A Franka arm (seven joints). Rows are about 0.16 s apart.
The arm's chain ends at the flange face. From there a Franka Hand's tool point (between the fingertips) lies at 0.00 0.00 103.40 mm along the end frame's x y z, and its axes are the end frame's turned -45 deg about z.
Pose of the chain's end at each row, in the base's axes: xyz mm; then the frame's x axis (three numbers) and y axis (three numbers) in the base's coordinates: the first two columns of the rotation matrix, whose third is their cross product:
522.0, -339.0, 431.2, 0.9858, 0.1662, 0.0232, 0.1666, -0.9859, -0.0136
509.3, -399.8, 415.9, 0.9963, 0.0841, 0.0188, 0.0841, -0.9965, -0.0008
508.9, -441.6, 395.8, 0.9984, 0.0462, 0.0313, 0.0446, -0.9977, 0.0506
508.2, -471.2, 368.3, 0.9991, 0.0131, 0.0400, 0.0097, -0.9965, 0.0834
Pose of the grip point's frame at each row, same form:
524.1, -337.2, 327.8, 0.5793, 0.8147, 0.0260, 0.8149, -0.5796, 0.0068
511.2, -399.6, 312.5, 0.6450, 0.7641, 0.0139, 0.7640, -0.6452, 0.0127
512.4, -446.7, 292.6, 0.6744, 0.7381, -0.0136, 0.7375, -0.6728, 0.0579
512.4, -479.8, 265.3, 0.6996, 0.7139, -0.0307, 0.7133, -0.6954, 0.0873

